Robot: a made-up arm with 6 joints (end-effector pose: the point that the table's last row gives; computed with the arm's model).
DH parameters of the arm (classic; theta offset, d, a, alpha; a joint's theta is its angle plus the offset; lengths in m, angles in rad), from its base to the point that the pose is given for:
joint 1: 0 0.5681 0.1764 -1.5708
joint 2: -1.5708 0 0.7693 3.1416
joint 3: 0 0 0.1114 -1.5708
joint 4: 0 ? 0 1.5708
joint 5: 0 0 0 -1.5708
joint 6: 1.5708 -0.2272 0 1.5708
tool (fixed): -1.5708 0 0 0
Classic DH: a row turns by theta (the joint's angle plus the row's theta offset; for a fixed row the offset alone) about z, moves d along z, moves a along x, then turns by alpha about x.
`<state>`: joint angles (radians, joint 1 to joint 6).
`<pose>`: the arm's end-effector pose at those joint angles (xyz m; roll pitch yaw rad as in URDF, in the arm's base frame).
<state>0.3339 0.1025 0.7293 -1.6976 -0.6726 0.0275</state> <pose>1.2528 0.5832 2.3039 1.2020 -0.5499 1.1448</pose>
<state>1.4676 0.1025 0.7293 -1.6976 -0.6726 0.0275</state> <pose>0.0019 1.3819 2.3039 1.2020 -0.5499 2.2785</pose>
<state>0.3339 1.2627 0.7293 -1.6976 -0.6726 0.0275</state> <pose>2.0761 0.8688 0.1622 1.9831 0.3362 1.0476</pose>
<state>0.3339 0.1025 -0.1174 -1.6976 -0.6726 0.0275</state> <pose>1.5826 0.6976 1.1376 1.7789 0.0939 1.0036</pose>
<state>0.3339 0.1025 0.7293 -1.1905 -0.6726 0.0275</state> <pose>1.2947 0.5883 2.2468 0.8694 -0.2750 0.9788</pose>
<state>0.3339 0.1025 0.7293 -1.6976 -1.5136 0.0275</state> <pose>1.0930 0.6173 2.2160 0.9182 -0.1362 1.9327</pose>
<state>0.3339 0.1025 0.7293 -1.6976 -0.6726 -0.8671</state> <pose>1.2528 0.5832 2.3039 2.0966 -0.5499 1.1448</pose>
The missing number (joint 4, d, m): -1.2983
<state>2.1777 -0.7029 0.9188 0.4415 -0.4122 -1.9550</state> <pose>0.2753 -0.3283 2.6581 2.0156 -1.2040 1.6801</pose>
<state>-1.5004 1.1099 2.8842 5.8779 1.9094 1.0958</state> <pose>-0.0620 -0.3215 2.0455 2.1380 0.5242 2.0852</pose>
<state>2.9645 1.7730 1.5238 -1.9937 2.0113 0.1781</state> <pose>-2.0351 0.5546 0.1435 0.9746 0.2575 0.8445</pose>
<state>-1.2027 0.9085 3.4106 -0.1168 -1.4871 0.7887</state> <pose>-0.0496 0.2019 1.9184 -0.9639 -1.0048 -0.9844</pose>
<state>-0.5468 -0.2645 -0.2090 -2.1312 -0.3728 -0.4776</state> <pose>1.2957 -0.7067 1.5496 2.5593 -0.2475 -0.2230</pose>
